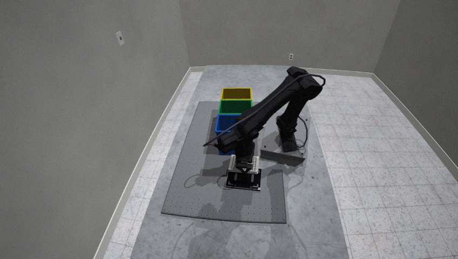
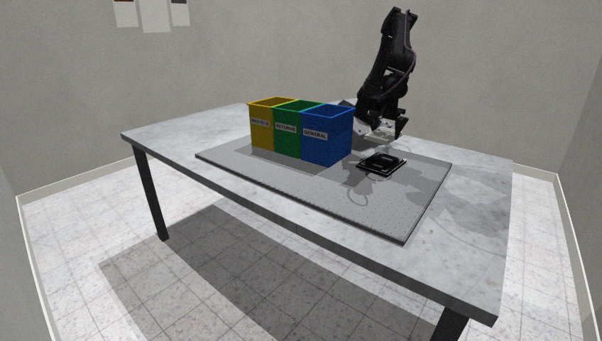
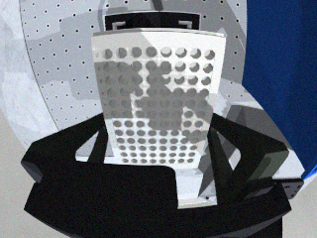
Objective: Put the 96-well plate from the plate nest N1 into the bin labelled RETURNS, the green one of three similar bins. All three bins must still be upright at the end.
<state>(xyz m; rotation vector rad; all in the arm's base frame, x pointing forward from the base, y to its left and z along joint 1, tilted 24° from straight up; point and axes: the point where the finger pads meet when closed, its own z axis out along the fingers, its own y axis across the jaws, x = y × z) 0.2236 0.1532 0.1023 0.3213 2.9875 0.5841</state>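
Right now my hand is 11 cm above the black plate nest N1 and 1 cm short of it. From my hand the other things lie so: white 96-well plate (1 cm ahead); blue bin (20 cm to the right, 4 cm ahead, 3 cm below); green bin (33 cm to the right, 3 cm below, 3 cm ahead).
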